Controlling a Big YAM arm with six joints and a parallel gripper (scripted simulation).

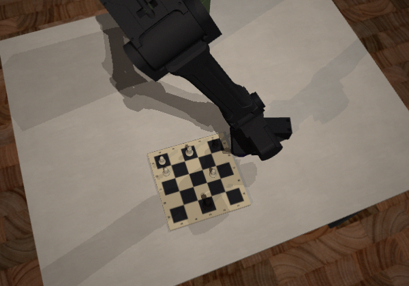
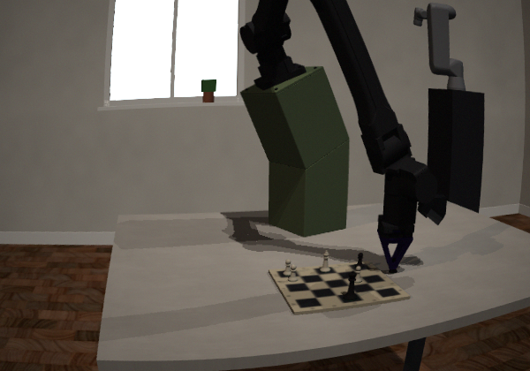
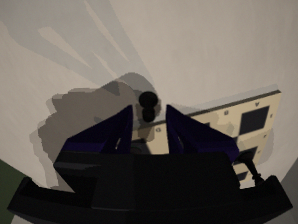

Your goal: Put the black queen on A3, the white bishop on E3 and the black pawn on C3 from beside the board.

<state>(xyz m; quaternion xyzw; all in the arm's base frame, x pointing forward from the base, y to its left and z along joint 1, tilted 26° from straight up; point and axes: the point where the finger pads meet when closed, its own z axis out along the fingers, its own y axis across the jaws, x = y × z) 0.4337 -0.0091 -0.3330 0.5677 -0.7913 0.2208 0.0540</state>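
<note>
Right now the chessboard is 140 mm to the right of my hand, 30 mm ahead of it and 20 mm below it. From my hand the other things lie so: black queen 140 mm to the right, 110 mm ahead, 10 mm above; then white bishop 130 mm to the right, 50 mm behind, 10 mm above.
</note>
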